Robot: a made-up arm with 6 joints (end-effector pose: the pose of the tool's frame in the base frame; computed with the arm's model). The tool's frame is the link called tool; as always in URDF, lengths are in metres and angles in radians.
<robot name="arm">
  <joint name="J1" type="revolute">
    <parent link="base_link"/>
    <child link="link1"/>
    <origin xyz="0 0 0.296"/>
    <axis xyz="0 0 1"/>
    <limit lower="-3.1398" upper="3.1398" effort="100" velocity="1.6"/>
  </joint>
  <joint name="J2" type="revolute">
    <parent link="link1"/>
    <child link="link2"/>
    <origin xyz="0 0 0" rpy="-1.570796 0 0"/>
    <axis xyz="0 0 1"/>
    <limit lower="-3.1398" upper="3.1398" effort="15" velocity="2.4"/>
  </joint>
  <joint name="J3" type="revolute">
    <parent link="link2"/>
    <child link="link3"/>
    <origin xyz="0 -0.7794 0" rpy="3.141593 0 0"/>
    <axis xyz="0 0 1"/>
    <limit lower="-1.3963" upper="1.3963" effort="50" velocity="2"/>
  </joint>
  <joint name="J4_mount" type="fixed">
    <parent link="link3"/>
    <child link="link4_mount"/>
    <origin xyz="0 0 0"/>
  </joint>
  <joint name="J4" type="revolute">
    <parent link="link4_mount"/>
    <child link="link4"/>
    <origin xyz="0 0 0" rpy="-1.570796 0 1.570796"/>
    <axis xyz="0 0 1"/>
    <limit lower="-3.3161" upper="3.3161" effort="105" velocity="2.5"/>
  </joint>
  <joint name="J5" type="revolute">
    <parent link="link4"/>
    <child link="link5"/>
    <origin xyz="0 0 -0.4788" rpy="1.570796 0 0"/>
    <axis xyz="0 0 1"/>
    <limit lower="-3.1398" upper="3.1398" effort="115" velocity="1.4"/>
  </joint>
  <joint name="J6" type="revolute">
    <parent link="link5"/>
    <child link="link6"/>
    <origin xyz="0 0 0.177" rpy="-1.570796 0 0"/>
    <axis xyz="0 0 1"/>
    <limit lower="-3.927" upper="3.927" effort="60" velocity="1"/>
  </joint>
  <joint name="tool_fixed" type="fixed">
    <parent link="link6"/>
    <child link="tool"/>
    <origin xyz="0 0 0" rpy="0 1.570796 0"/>
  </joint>
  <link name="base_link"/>
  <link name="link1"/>
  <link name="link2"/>
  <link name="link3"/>
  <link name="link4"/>
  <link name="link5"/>
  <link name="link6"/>
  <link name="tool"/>
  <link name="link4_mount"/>
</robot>
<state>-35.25 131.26 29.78 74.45 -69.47 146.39</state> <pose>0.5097 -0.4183 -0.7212 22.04 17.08 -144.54</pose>
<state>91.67 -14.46 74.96 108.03 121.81 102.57</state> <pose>-0.0443 -0.3595 1.5312 78.08 31.99 163.98</pose>
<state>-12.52 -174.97 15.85 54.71 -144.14 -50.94</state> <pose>-0.5215 0.0111 -0.7122 117.36 -28.98 -45.66</pose>
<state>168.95 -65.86 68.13 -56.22 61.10 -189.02</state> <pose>0.9394 -0.0832 1.0614 44.28 -0.55 35.64</pose>
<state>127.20 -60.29 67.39 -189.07 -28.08 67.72</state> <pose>0.4604 -0.8956 1.0442 -61.64 -24.47 -48.12</pose>
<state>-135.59 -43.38 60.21 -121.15 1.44 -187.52</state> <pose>0.4217 0.2849 1.3635 123.29 -77.10 49.94</pose>
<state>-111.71 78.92 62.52 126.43 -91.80 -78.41</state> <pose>-0.3701 -1.2136 0.4472 -30.49 -35.33 167.99</pose>
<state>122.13 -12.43 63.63 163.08 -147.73 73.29</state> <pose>-0.0889 -0.1768 1.5342 -78.91 44.23 -45.34</pose>
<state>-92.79 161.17 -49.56 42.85 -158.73 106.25</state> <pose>-0.1188 0.2276 -0.3005 -69.14 14.33 -107.54</pose>
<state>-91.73 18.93 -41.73 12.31 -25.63 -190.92</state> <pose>-0.1886 -0.5149 0.6344 128.49 83.23 -143.22</pose>
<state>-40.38 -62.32 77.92 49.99 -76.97 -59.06</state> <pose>-0.9459 0.6551 0.8601 108.07 -38.73 -113.44</pose>
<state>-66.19 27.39 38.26 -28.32 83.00 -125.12</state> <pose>0.1984 -0.8356 0.9959 -134.92 -61.77 -161.66</pose>
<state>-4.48 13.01 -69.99 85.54 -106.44 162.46</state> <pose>0.4066 -0.0457 0.6017 24.79 -15.77 -100.95</pose>
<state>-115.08 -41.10 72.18 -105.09 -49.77 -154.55</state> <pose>0.2726 0.4737 1.3907 128.12 -30.98 5.63</pose>
